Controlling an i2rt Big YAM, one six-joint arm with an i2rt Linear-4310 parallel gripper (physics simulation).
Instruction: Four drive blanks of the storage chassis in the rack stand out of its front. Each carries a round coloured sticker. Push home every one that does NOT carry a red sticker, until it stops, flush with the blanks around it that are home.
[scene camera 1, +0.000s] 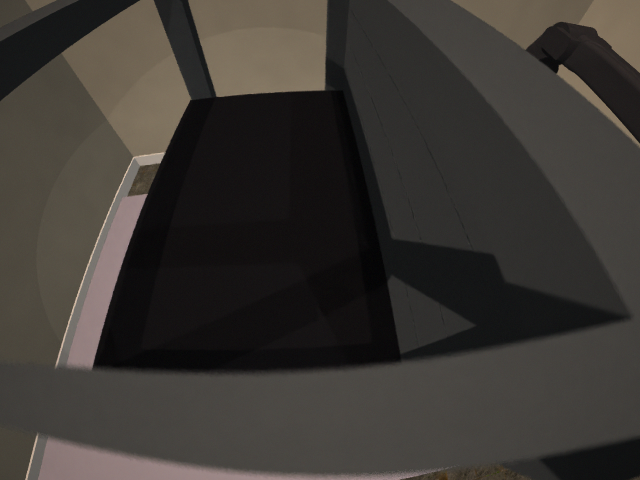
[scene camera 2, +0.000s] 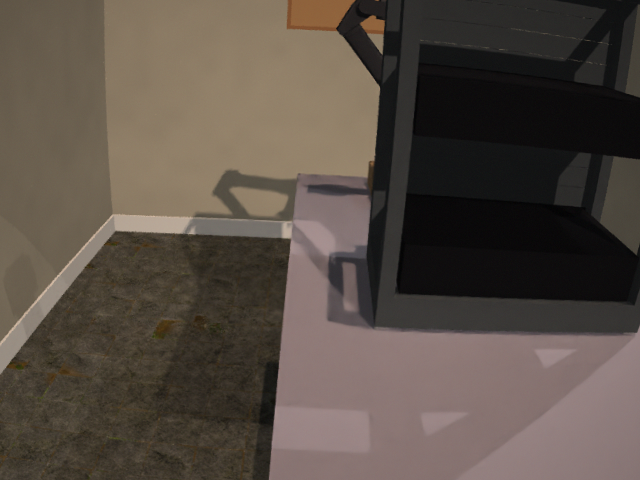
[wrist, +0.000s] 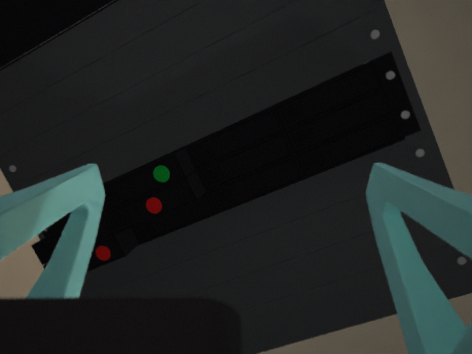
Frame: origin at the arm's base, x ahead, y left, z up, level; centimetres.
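Where they show: gripper, fingertip midpoint: (wrist: 235, 178).
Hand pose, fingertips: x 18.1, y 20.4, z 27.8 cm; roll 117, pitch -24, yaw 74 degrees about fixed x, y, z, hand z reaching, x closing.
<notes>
After its pixels a point has its place.
In the wrist view the storage chassis (wrist: 300, 137) @[y 19.0, x 46.3, z 30.7 cm] is a black band slanting across the grey front of the rack (wrist: 300, 225) @[y 14.8, x 47.4, z 40.5 cm] (scene camera 1: 310, 413) (scene camera 2: 400, 155) @[y -20.2, x 73.6, z 23.3 cm]. Near its left end are a blank with a green sticker (wrist: 161, 174) @[y 4.5, x 41.3, z 28.0 cm], one with a red sticker (wrist: 154, 205) @[y 2.1, x 41.1, z 30.8 cm] just below, and another with a red sticker (wrist: 103, 253) @[y -6.5, x 40.3, z 33.7 cm] lower left. A fourth sticker does not show; the left finger covers part of that end. How far each blank stands out is hard to tell in the dark. My gripper (wrist: 235, 178) @[y 20.4, x 18.1, z 27.8 cm] is open and empty, its fingers spanning the view in front of the chassis.
The dark arm (scene camera 1: 594, 56) @[y -7.5, x 2.6, z 47.1 cm] (scene camera 2: 361, 46) @[y -16.6, x 2.0, z 35.6 cm] shows beyond the rack. Black boxes (scene camera 1: 248, 180) @[y 5.1, x 62.3, z 35.2 cm] (scene camera 2: 516, 273) @[y 2.0, x 74.2, z 4.4 cm] sit inside the rack, which stands on a pale pink table (scene camera 2: 439, 382) @[y -13.8, x 88.3, z -6.8 cm]. Grey panels lie above and below the chassis, with round screws (wrist: 420, 153) @[y 29.7, x 48.7, z 37.5 cm] along the right edge.
</notes>
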